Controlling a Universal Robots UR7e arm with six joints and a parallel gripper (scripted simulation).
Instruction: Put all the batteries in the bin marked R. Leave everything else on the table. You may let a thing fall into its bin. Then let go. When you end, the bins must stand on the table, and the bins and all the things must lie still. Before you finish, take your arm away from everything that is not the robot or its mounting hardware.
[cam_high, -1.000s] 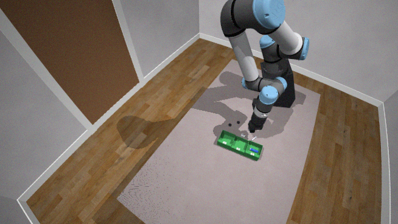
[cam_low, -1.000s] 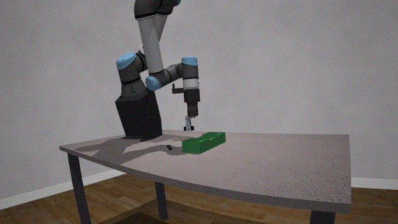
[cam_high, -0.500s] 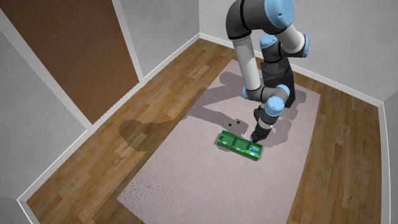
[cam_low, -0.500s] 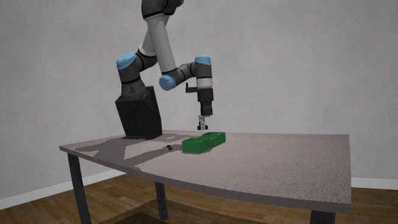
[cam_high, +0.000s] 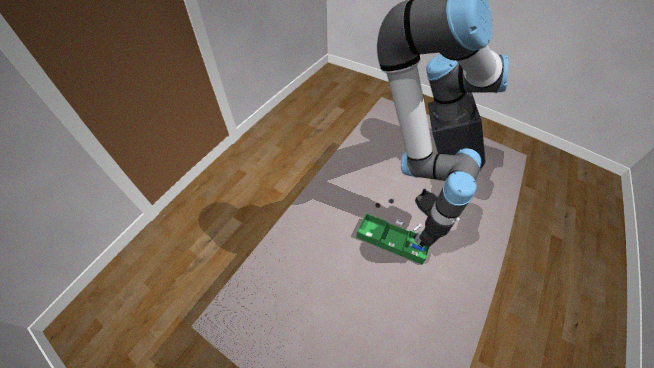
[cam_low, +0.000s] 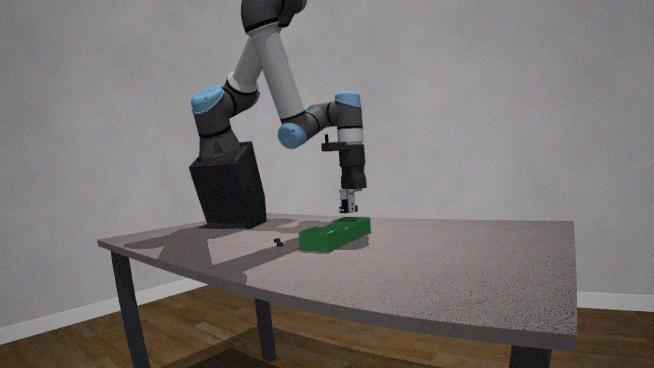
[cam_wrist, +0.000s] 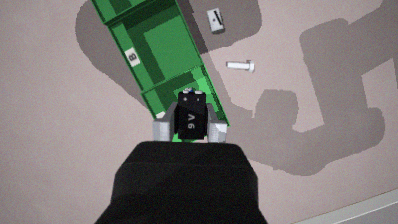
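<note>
My gripper is now 7 cm above the blue battery. Also, from my hand: black 9 V battery (1 cm to the right, 1 cm below); then white bolt (9 cm behind, 2 cm to the right, 8 cm below); then green bin row (1 cm ahead, 8 cm to the right, 6 cm below).
</note>
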